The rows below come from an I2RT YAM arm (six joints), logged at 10 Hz.
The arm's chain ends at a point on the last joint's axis. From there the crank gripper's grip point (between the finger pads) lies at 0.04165 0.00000 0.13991 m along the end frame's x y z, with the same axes.
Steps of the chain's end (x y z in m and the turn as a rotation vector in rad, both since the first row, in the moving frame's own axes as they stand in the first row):
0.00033, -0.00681, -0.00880, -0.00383, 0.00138, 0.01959
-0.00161, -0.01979, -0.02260, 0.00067, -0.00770, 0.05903
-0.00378, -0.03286, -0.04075, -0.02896, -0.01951, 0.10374
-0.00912, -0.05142, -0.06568, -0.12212, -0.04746, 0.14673
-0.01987, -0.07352, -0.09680, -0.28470, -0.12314, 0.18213
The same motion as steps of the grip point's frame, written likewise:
0.00051, -0.00546, -0.00886, -0.00383, 0.00138, 0.01959
-0.00276, -0.01746, -0.02228, 0.00067, -0.00770, 0.05903
-0.00695, -0.02463, -0.04009, -0.02896, -0.01951, 0.10374
-0.01746, -0.02874, -0.06528, -0.12212, -0.04746, 0.14673
-0.04131, -0.02795, -0.09951, -0.28470, -0.12314, 0.18213

